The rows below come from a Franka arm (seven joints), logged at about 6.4 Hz.
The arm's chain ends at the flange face. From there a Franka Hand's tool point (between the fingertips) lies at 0.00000 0.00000 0.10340 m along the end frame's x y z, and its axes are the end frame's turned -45 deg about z.
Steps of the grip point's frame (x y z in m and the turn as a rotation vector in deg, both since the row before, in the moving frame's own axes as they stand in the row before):
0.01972 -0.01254 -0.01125 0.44 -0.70 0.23
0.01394 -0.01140 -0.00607 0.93 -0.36 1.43
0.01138 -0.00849 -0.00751 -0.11 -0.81 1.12
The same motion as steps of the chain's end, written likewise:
0.00653 -0.02314 -0.01124 -0.18 -0.81 0.23
0.00343 -0.01717 -0.00605 0.40 -0.91 1.43
0.00295 -0.01522 -0.00750 -0.65 -0.49 1.12

